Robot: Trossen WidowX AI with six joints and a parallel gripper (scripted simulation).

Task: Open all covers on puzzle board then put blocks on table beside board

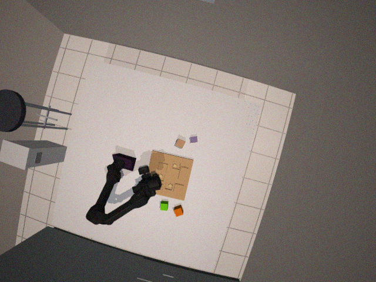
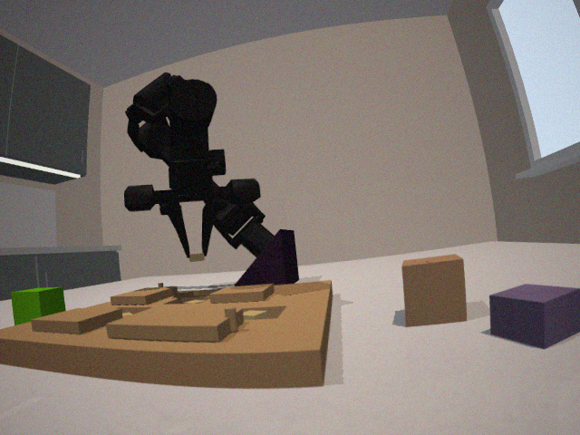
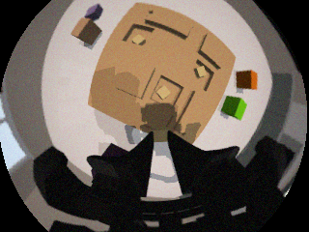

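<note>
My gripper tip is 12 cm short of the tan puzzle board and 5 cm above it. Round my gripper tip: orange block 22 cm to the right, 21 cm ahead, 5 cm below; then brown block 25 cm to the left, 17 cm ahead, 5 cm below; then green block 20 cm to the right, 11 cm ahead, 5 cm below.
</note>
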